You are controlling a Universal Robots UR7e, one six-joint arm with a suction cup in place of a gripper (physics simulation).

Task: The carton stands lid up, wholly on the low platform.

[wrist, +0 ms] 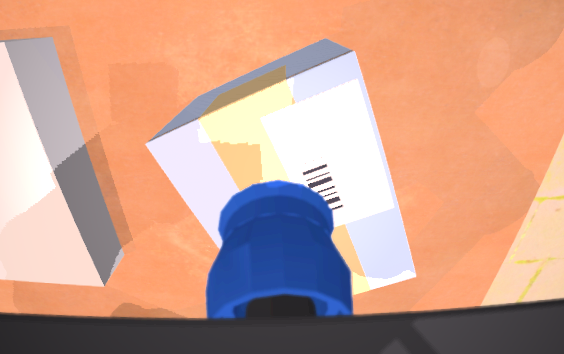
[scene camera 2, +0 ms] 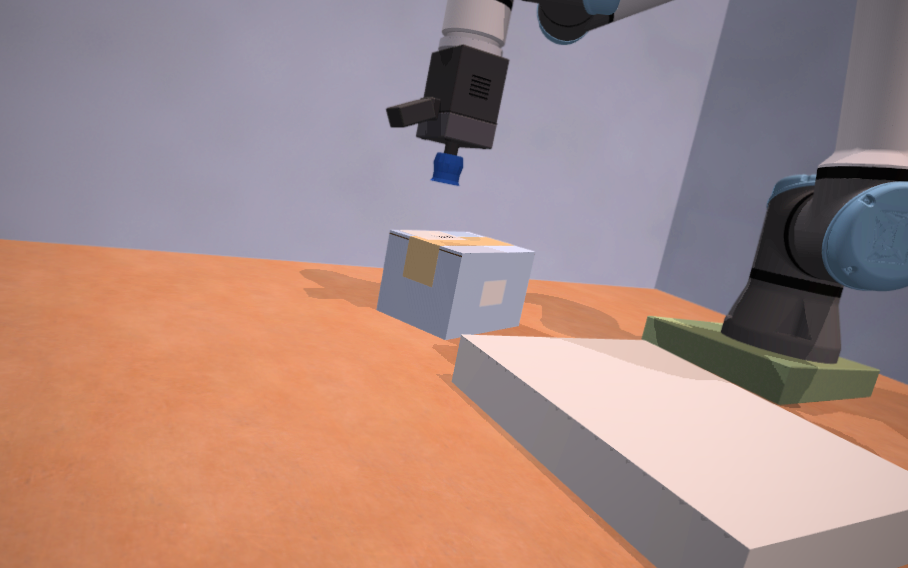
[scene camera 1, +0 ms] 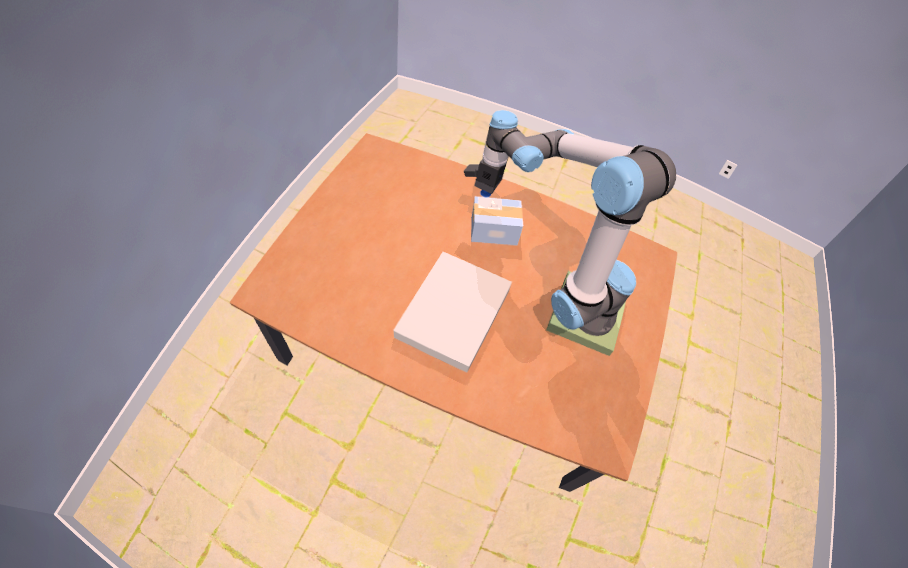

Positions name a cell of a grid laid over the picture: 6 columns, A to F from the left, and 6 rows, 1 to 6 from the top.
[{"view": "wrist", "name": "my suction cup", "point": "C5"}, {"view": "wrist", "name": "carton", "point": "D2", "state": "on the table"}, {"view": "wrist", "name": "low white platform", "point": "A4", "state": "on the table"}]
